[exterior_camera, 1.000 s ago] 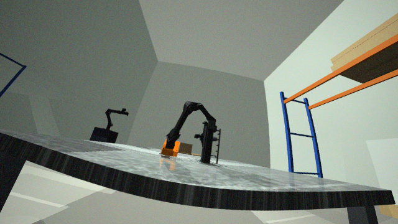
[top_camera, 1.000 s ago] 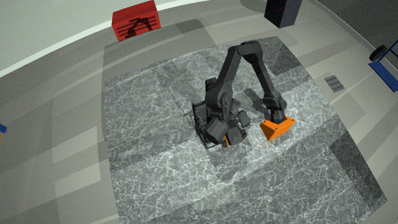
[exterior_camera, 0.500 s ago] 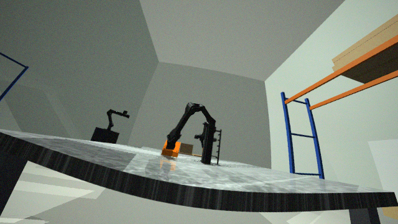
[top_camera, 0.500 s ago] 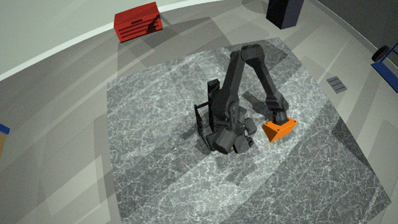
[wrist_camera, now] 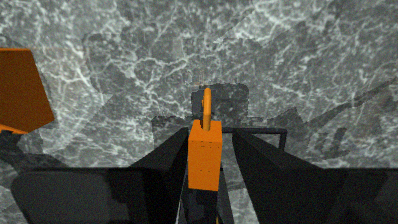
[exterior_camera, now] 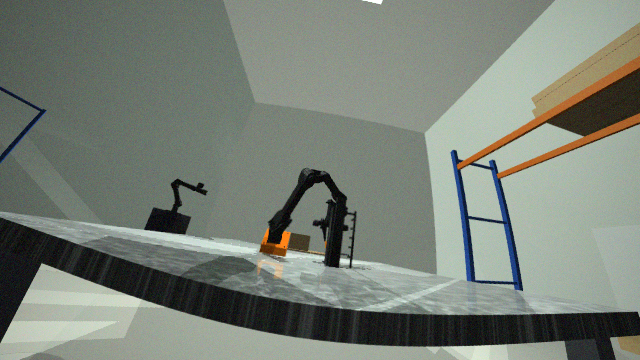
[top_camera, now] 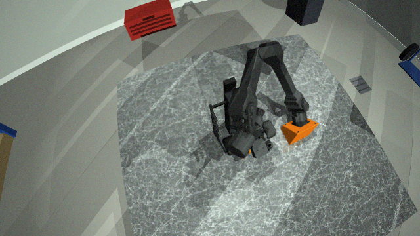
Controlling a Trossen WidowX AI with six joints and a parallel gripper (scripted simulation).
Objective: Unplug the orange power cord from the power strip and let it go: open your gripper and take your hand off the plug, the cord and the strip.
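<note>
Now: the orange plug 5 cm to the right of my gripper tip and 1 cm below it.
</note>
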